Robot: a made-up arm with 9 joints.
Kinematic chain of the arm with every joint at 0, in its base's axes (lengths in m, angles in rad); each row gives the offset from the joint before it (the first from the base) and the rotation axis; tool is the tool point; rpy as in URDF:
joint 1: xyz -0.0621 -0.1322 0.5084 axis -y
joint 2: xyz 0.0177 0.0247 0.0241 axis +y
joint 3: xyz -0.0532 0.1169 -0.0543 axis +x
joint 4: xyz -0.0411 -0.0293 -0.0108 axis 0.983 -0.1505 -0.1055
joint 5: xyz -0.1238 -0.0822 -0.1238 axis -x
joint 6: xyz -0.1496 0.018 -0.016 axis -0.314 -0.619 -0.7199
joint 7: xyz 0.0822 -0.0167 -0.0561 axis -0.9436 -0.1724 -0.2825
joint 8: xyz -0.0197 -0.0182 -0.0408 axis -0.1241 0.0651 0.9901
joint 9: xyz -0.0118 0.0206 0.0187 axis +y
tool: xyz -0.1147 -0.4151 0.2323 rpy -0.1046 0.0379 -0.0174
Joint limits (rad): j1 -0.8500..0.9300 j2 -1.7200..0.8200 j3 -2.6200..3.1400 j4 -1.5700..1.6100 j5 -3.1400..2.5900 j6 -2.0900..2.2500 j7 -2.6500..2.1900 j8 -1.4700..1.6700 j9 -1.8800..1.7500
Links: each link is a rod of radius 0.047 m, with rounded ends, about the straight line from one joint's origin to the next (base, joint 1, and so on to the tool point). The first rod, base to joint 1, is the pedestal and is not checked.
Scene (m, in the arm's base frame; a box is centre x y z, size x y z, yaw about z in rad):
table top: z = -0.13
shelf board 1: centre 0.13 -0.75 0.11 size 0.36 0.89 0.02 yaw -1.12
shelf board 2: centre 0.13 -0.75 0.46 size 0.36 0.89 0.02 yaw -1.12
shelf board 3: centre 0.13 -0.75 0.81 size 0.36 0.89 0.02 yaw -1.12
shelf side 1: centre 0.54 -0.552 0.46 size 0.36 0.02 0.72 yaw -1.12
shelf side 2: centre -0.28 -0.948 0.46 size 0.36 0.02 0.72 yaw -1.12
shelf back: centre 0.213 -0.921 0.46 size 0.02 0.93 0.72 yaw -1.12
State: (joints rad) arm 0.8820 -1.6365 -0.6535 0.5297 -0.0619 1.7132 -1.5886 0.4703 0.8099
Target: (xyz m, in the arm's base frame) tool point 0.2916 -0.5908 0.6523
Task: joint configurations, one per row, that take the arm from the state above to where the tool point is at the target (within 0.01 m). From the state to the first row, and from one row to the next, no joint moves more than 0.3 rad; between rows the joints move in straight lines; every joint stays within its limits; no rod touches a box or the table.
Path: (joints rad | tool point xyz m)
1: 0.9060 -1.6782 -0.5065 0.6931 0.1750 1.5967 -1.6475 0.7588 1.0353 | 0.1569 -0.4864 0.2839
2: 0.9300 -1.7200 -0.3594 0.8564 0.4119 1.4801 -1.7064 1.0472 1.2607 | 0.1084 -0.3339 0.2762
3: 0.7440 -1.5283 -0.3066 0.8931 0.2264 1.3398 -1.9374 0.8140 1.2119 | 0.0610 -0.4285 0.4779
4: 0.5580 -1.3367 -0.2538 0.9298 0.0409 1.1995 -2.1685 0.5807 1.1630 | 0.1723 -0.3443 0.6523
5: 0.7440 -1.5267 -0.3699 0.8170 -0.0569 1.3743 -1.9364 0.4956 0.9887 | 0.2111 -0.4856 0.6545
6: 0.9300 -1.7167 -0.4861 0.7042 -0.1547 1.5492 -1.7042 0.4106 0.8144 | 0.2916 -0.5908 0.6522

